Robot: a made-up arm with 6 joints.
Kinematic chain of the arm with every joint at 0, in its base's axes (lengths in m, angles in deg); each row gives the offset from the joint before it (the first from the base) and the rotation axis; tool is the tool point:
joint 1: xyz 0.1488 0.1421 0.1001 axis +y
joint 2: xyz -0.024 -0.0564 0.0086 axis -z
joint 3: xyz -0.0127 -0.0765 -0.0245 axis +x
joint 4: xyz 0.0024 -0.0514 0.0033 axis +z
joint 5: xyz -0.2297 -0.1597 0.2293 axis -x
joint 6: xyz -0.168 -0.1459 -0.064 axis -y
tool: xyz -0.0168 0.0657 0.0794
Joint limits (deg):
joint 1: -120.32..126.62
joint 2: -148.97..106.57
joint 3: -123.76..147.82
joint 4: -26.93..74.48
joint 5: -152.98..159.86
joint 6: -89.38..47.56
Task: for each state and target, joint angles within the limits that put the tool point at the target. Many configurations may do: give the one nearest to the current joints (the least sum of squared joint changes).
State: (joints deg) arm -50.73 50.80 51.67 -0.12 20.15 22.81
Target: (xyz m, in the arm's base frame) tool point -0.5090 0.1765 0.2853
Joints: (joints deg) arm 7.95 58.23 23.17 9.36 31.26 32.40
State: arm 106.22 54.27 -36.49 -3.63 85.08 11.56
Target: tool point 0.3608 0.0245 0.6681
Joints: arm 75.68 25.04 -12.74 7.84 87.81 1.98
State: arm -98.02 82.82 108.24 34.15 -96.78 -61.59
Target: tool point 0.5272 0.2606 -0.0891
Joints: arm -85.31 75.87 113.06 36.00 -98.60 -73.41
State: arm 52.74 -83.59 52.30 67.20 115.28 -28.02
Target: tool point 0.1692 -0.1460 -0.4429
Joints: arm 61.31 -74.75 59.79 62.00 116.80 -27.01
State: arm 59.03 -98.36 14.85 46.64 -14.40 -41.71
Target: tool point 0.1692 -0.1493 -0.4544
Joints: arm 78.30 -80.94 34.13 40.05 -11.07 -28.28
